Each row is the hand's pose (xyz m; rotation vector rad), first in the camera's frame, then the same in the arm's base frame.
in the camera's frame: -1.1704 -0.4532 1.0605 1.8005 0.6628 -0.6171
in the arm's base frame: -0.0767 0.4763 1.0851 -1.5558 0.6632 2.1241
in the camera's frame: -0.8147 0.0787 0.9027 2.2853 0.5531 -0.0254
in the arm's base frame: 0.1731 0.2071 0.5379 -1.9026 1.4304 1.7874
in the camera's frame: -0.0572 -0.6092 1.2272 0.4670 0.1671 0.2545
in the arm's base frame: -0.8064 -0.2303 0.5758 0.9648 0.4423 -1.9298
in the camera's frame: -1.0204 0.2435 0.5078 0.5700 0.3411 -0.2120
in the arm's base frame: 0.4123 0.5619 0.3322 1.0851 0.5862 -2.3999
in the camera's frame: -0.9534 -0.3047 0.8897 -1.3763 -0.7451 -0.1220
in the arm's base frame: -0.0742 0.4283 0.7753 -1.0408 1.4831 -1.0276
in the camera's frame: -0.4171 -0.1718 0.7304 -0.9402 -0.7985 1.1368
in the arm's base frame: -0.2574 0.1945 0.2830 -0.3314 0.6760 -0.4649
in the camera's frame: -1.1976 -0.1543 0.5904 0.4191 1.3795 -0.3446
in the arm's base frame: 0.1764 0.7388 0.6631 -2.0093 -1.2761 1.8498
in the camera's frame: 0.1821 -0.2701 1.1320 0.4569 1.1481 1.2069
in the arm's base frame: -0.6538 -0.4132 0.2228 1.9567 0.4884 -0.6424
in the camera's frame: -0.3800 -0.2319 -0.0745 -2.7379 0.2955 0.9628
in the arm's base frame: -0.3497 0.7933 -0.2516 -0.4742 1.9064 1.0238
